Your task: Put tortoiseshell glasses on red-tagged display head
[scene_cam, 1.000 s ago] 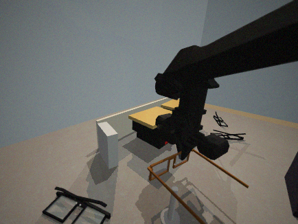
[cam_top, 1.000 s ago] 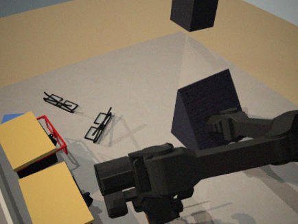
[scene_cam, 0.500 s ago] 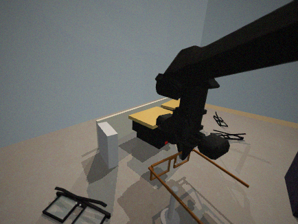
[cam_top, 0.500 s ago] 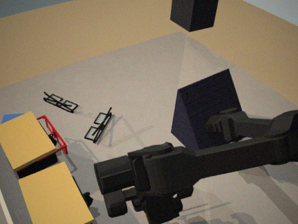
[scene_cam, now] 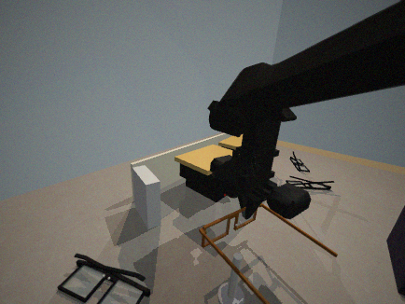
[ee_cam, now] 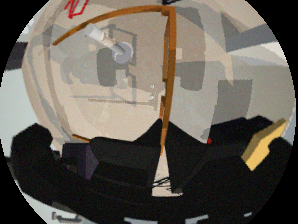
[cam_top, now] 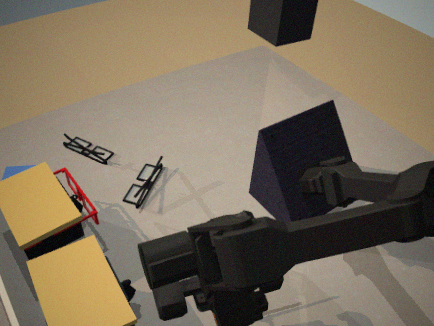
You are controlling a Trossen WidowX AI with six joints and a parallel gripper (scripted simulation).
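My gripper tip is 110 mm to the right of the white post, 40 mm past it and 30 mm above it. From my gripper tip the other things lie so: blue tag (530 mm to the right, 210 mm ahead, 50 mm below); then white block (200 mm ahead, 90 mm to the left).
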